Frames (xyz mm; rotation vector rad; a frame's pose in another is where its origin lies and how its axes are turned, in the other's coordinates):
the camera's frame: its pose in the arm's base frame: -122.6 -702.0 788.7 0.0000 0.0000 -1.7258
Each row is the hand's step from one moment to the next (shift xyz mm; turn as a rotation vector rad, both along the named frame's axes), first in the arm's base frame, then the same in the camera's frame.
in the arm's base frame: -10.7 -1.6 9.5 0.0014 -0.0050 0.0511
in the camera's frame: 3.2 -10.3 9.5 0.0047 0.0022 0.0511
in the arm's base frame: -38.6 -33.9 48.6 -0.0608 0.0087 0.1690
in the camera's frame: 39.5 -32.9 48.6 0.0008 -0.0614 0.1690
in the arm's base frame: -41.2 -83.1 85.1 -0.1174 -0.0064 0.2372
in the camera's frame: 88.5 -27.9 85.1 0.0244 -0.1150 0.2372
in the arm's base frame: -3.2 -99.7 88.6 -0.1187 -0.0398 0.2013
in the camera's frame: 99.0 12.2 88.6 0.0576 -0.1111 0.2013
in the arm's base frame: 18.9 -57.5 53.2 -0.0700 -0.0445 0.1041
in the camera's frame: 53.9 27.6 53.2 0.0548 -0.0623 0.1041
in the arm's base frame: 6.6 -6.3 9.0 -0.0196 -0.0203 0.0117
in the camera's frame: 5.2 7.5 9.0 0.0231 -0.0162 0.0117
